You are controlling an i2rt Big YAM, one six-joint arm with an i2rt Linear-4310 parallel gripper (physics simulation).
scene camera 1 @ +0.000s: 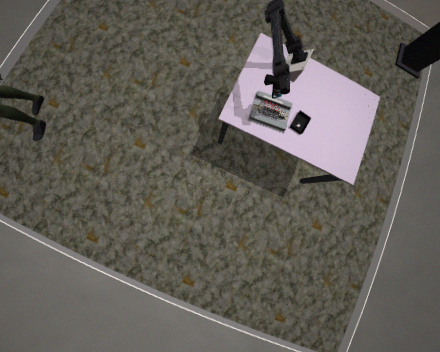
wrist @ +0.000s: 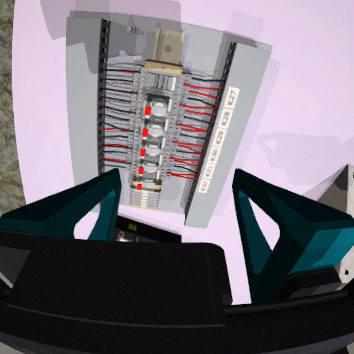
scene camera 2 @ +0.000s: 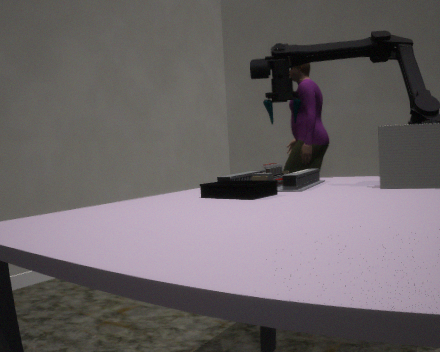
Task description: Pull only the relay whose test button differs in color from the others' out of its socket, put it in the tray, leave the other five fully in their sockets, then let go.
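Places are measured from the arm's base along level axes (x ahead, y left, z up), in centimetres.
Pixels of known places: gripper, fingertip midpoint: (scene camera 1: 273, 93) (wrist: 176, 176) (scene camera 2: 283, 123); arm's base, origin of the base link: (scene camera 1: 299, 58) (scene camera 2: 429, 148).
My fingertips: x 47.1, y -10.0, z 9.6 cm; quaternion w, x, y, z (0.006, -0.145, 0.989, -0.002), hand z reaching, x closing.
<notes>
Ahead of a thing's pixels: the offset from my fingertips to its top centre. "*": to the spot under its first point. Level surfaces: height alone.
My gripper (scene camera 1: 277, 95) (scene camera 2: 283, 120) (wrist: 176, 176) is open and empty, high above the table by the relay panel. The panel (scene camera 1: 270, 123) (scene camera 2: 301, 178) (wrist: 82, 100) lies flat. In the wrist view, several relays with red test buttons stand in a row in their sockets; the lowest red-button relay @[dx +1.3, dy +11.8, dz -12.6 cm] (wrist: 151, 175) is partly small and dim. The socket @[* dx +2.8, dy -1.9, dz -17.1 cm] (wrist: 161, 81) at the top of the row holds no visible relay. The black tray @[dx -0.7, dy +32.6, dz -16.0 cm] (scene camera 1: 295, 130) (scene camera 2: 239, 191) (wrist: 167, 235) is beside the panel, and a loose relay @[dx +2.1, dy +31.8, dz -17.1 cm] (scene camera 1: 299, 122) (wrist: 125, 236) lies in it, partly hidden in the wrist view; its button colour is unclear.
Red and black wires run from the sockets to grey ducts on both sides; the right duct @[dx -7.8, dy +5.4, dz -15.2 cm] (wrist: 212, 145) carries the labels. The arm's light grey pedestal (scene camera 2: 409, 157) stands on the pink table @[dz -19.5 cm] (scene camera 1: 340, 125) (scene camera 2: 200, 240). A person (scene camera 1: 20, 107) (scene camera 2: 311, 112) stands beyond the table.
</notes>
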